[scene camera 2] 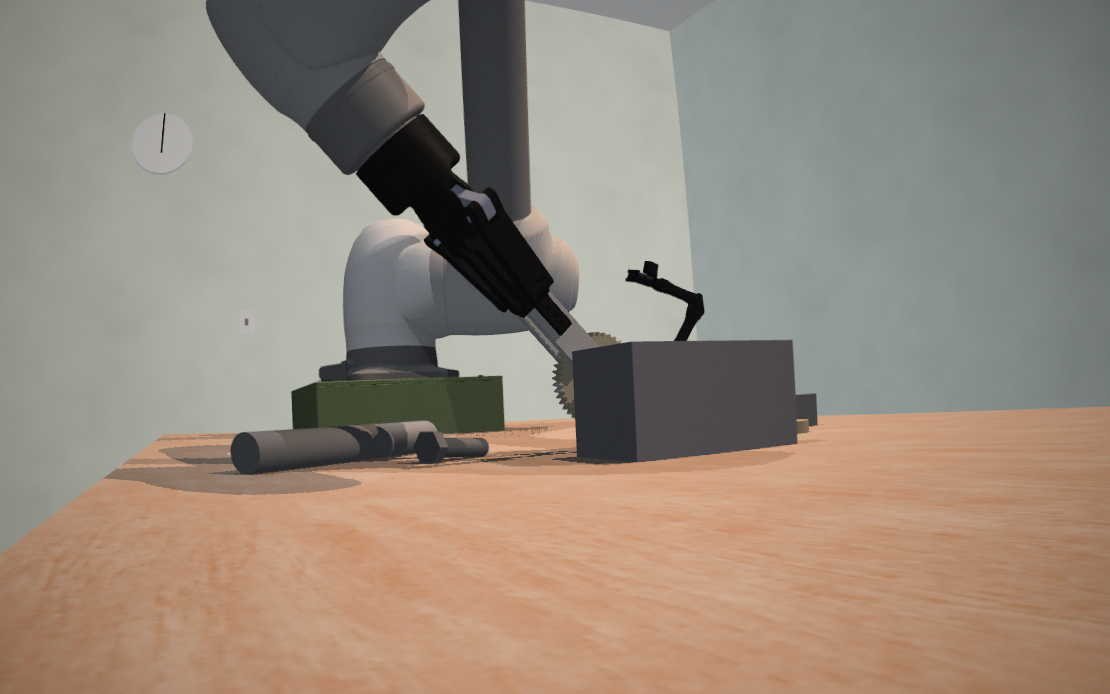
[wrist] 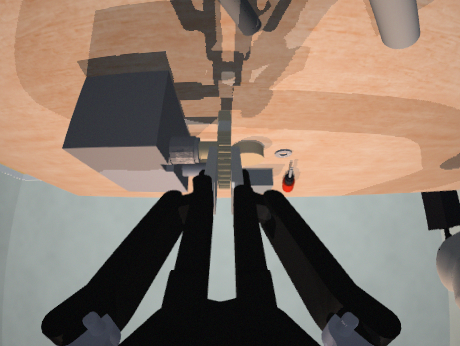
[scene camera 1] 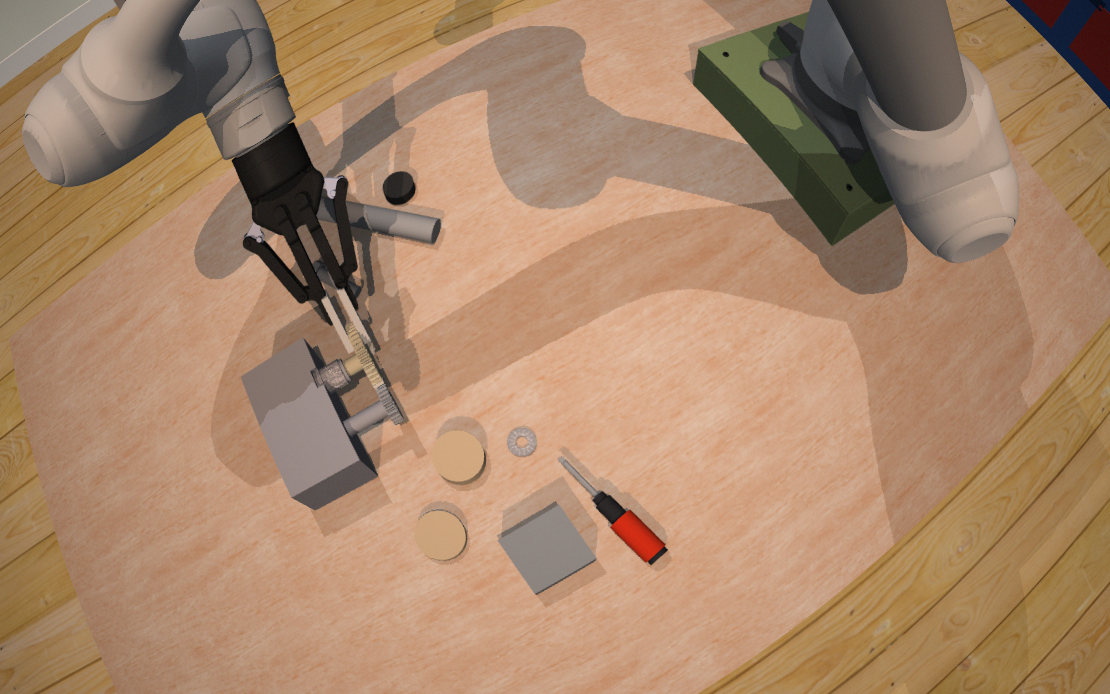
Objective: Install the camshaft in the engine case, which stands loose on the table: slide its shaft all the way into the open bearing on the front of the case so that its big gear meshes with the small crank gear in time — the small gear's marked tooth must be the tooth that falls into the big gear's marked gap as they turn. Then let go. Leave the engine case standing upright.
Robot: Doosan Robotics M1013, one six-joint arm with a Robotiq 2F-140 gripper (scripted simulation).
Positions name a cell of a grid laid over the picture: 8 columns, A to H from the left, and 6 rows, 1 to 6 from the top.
In view: the gripper (scene camera 2: E4), a grey engine case (scene camera 2: E4) and a grey block (scene camera 1: D5).
The grey engine case also shows in the wrist view (wrist: C3) and in scene camera 1 (scene camera 1: C4). The gripper shows as well in the wrist view (wrist: D3) and in scene camera 1 (scene camera 1: C3).
